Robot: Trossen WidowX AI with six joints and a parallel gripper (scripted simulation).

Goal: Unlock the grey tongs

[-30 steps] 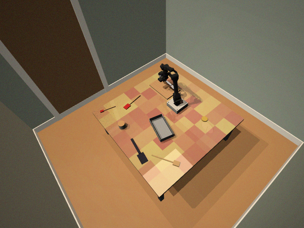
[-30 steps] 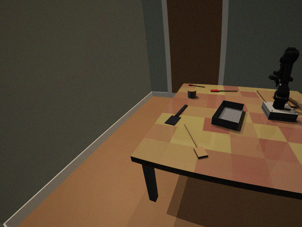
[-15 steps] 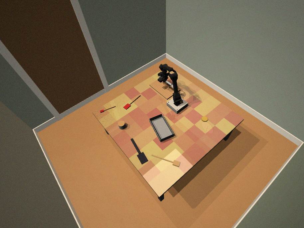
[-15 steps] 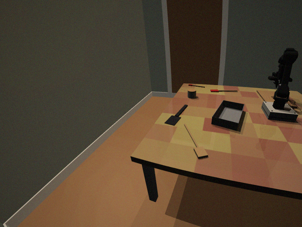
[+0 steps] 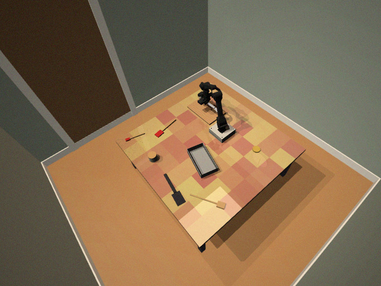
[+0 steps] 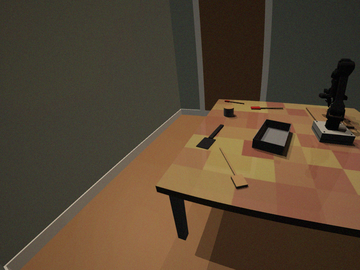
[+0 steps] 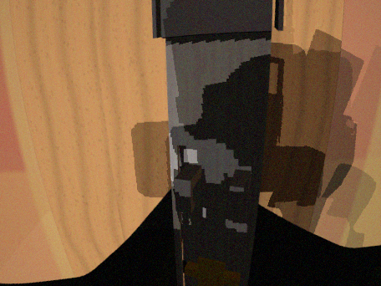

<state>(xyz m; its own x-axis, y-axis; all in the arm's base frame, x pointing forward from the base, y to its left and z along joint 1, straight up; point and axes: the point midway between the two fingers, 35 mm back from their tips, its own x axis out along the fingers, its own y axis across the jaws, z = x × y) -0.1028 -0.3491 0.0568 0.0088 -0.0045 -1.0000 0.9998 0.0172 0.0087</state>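
My gripper tip is 8 cm above the wooden board. Also, from my gripper tip: roasting tin (46 cm to the left, 46 cm ahead, 6 cm below); then red spatula (50 cm ahead, 8 cm to the right, 8 cm below); then yellow lock piece (4 cm above).
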